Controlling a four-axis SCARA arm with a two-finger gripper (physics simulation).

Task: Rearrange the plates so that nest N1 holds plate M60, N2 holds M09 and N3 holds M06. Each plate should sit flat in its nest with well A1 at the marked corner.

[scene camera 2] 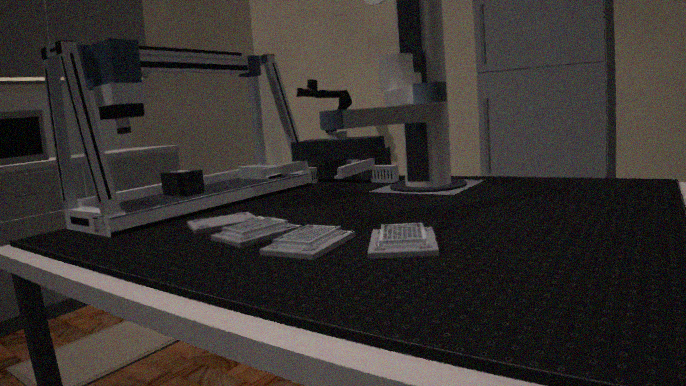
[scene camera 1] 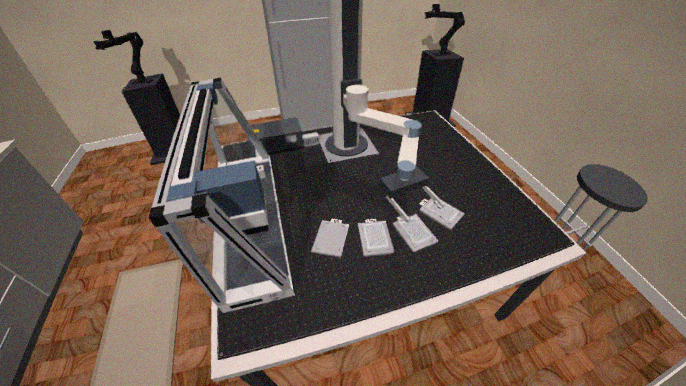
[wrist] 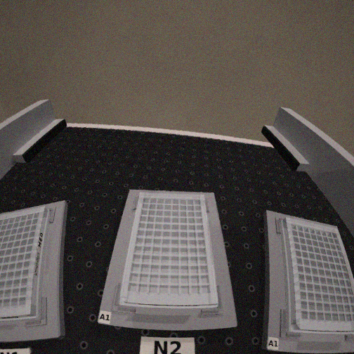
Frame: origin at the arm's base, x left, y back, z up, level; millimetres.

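Seen in the pictures: gripper, between the fingertips: (scene camera 2: pixel 299 173) (scene camera 1: pixel 426 213); arm's base, origin of its link: (scene camera 2: pixel 428 189) (scene camera 1: pixel 346 145).
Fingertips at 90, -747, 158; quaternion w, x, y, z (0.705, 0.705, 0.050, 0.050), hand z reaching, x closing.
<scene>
Offsets run from my fingertips to a thing's top centre, as dx, dy, dz. "pt": to the spot under its first point.
My gripper (scene camera 1: pixel 425 212) (scene camera 2: pixel 304 175) (wrist: pixel 163 109) is open and empty, above nest N2 @(-11, +23, -129) (scene camera 1: pixel 415 248) (scene camera 2: pixel 300 254) (wrist: pixel 225 310). A light plate @(-11, +23, -119) (scene camera 1: pixel 416 232) (scene camera 2: pixel 312 233) (wrist: pixel 170 250) sits in N2, its name unreadable. Plate M60 @(+159, +90, -119) (scene camera 1: pixel 442 214) (scene camera 2: pixel 404 232) (wrist: pixel 20 265) sits in nest N1 @(+159, +90, -129) (scene camera 2: pixel 403 252) (wrist: pixel 56 270); its name shows along its right side in the wrist view. Plate M09 @(-180, +48, -119) (scene camera 1: pixel 375 235) (wrist: pixel 322 280) sits in the OUT nest @(-180, +47, -129) (scene camera 1: pixel 380 252) (scene camera 2: pixel 232 243). Nest N3 @(-353, +101, -129) (scene camera 1: pixel 330 239) (scene camera 2: pixel 207 223) is empty. The plates look flat; well A1 is too small to tell.
A gantry frame (scene camera 1: pixel 172 240) (scene camera 2: pixel 257 110) stands beside the N3 end of the nests. The arm's column (scene camera 1: pixel 338 65) (scene camera 2: pixel 440 150) rises behind them. A dark box @(pt -460, +782, -35) (scene camera 1: pixel 280 135) stands at the back, and a stool (scene camera 1: pixel 610 187) is beyond the table's side.
</scene>
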